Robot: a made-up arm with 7 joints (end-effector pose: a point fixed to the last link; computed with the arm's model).
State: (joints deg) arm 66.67 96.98 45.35 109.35 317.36 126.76 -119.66
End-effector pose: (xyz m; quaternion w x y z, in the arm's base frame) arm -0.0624 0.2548 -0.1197 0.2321 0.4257 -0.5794 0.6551
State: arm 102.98 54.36 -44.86 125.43 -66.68 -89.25 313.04
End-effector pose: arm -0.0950 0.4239 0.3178 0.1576 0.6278 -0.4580 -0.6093
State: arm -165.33 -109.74 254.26 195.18 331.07 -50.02 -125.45
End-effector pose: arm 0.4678 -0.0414 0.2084 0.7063 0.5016 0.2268 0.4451
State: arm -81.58 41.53 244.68 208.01 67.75 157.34 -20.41
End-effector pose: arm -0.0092 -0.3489 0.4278 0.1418 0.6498 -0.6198 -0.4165
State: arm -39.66 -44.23 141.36 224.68 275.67 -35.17 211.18
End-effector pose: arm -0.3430 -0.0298 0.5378 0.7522 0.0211 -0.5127 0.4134
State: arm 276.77 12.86 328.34 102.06 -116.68 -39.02 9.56
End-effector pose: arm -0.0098 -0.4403 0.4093 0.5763 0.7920 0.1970 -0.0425
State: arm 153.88 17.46 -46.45 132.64 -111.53 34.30 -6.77
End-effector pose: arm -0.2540 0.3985 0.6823 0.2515 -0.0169 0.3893 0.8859
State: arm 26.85 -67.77 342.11 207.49 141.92 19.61 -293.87
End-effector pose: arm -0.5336 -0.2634 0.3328 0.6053 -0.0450 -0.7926 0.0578
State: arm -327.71 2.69 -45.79 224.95 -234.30 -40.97 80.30
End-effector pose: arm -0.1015 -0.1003 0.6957 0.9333 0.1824 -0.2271 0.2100
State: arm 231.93 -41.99 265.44 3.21 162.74 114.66 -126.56
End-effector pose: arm -0.2734 0.1554 0.2138 0.7744 -0.4910 -0.1361 0.3750
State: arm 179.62 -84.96 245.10 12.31 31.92 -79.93 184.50
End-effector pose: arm 0.1283 0.2310 0.0425 0.0186 0.0829 0.9524 0.2928
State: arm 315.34 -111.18 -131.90 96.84 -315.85 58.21 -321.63
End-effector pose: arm -0.3919 -0.1542 -0.1495 0.5845 0.5475 0.2866 -0.5257
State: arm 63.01 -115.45 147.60 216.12 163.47 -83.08 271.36
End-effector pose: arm -0.2204 -0.2933 0.0319 0.3934 -0.0750 -0.9129 0.0784
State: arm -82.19 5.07 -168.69 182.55 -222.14 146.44 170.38
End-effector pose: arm -0.0629 -0.1742 0.6331 0.0817 0.7552 0.6105 -0.2242
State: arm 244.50 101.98 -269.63 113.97 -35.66 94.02 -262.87
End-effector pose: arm 0.2481 -0.4447 0.0836 0.4683 -0.2417 0.8033 0.2773
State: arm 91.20 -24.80 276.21 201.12 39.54 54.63 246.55
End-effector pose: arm -0.0863 -0.2385 0.7909 0.5547 0.0778 0.1709 0.8106
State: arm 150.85 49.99 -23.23 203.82 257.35 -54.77 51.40
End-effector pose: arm -0.3969 0.0291 0.4881 0.5527 0.5797 -0.2590 -0.5398
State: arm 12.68 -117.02 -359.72 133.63 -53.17 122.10 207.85
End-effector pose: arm -0.4363 -0.2367 0.3229 0.7401 0.4907 0.3258 0.3244
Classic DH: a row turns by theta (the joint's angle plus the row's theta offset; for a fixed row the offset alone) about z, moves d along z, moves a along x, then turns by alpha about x. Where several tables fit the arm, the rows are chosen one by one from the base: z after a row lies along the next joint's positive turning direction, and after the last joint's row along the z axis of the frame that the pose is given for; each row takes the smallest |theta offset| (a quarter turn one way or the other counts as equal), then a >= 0, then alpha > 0; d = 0 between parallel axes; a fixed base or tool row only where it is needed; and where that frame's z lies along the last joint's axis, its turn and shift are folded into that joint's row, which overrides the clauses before.
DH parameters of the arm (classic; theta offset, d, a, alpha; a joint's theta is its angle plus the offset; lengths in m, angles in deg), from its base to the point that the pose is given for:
joint 1: 0 0.228 0 -90
joint 2: 0 0 0 90
joint 3: 0 0.233 0.077 90
joint 4: 0 0 0.056 90
joint 5: 0 0.247 0 90
joint 6: 0 0 0.106 -90
joint 7: 0 0.135 0 0

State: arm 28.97 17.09 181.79 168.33 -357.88 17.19 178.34
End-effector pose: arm 0.1309 0.0735 0.8677 0.2663 0.0963 0.0365 -0.9584
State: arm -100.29 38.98 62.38 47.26 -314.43 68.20 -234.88
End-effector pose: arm 0.3343 -0.1267 0.1259 0.1466 0.0859 0.7529 0.6359
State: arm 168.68 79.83 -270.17 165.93 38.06 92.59 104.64
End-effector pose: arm -0.5641 -0.1052 0.4103 0.6958 0.2943 0.3635 -0.5451
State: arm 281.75 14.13 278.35 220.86 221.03 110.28 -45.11
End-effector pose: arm 0.2201 0.1021 0.5949 0.3245 -0.6311 -0.6111 -0.3507
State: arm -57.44 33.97 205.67 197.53 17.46 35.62 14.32
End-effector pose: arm 0.2695 -0.3303 0.6819 0.9687 0.2420 -0.0038 -0.0553
